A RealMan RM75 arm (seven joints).
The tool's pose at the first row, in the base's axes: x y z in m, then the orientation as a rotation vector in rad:
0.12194, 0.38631, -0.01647, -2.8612, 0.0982, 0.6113
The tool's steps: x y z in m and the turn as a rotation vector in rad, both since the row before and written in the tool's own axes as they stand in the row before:
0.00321, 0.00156, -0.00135, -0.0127, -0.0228, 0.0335
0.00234, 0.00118, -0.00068, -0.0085, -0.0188, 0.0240
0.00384, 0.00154, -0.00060, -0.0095, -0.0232, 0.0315
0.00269, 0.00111, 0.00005, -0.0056, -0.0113, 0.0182
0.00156, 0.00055, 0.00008, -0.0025, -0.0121, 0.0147
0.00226, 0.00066, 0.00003, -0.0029, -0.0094, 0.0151
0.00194, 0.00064, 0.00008, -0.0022, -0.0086, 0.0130
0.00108, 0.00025, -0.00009, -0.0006, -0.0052, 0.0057
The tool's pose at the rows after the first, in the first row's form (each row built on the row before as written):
0.12523, 0.38442, -0.01689, -2.8694, 0.1394, 0.6532
0.12746, 0.38301, -0.01751, -2.8731, 0.1689, 0.6867
0.13089, 0.38112, -0.01897, -2.8760, 0.2086, 0.7282
0.13302, 0.37979, -0.02045, -2.8782, 0.2319, 0.7493
0.13422, 0.37910, -0.02135, -2.8765, 0.2511, 0.7699
0.13600, 0.37819, -0.02259, -2.8762, 0.2711, 0.7869
0.13747, 0.37732, -0.02372, -2.8753, 0.2884, 0.8021
0.13837, 0.37690, -0.02423, -2.8738, 0.2959, 0.8107

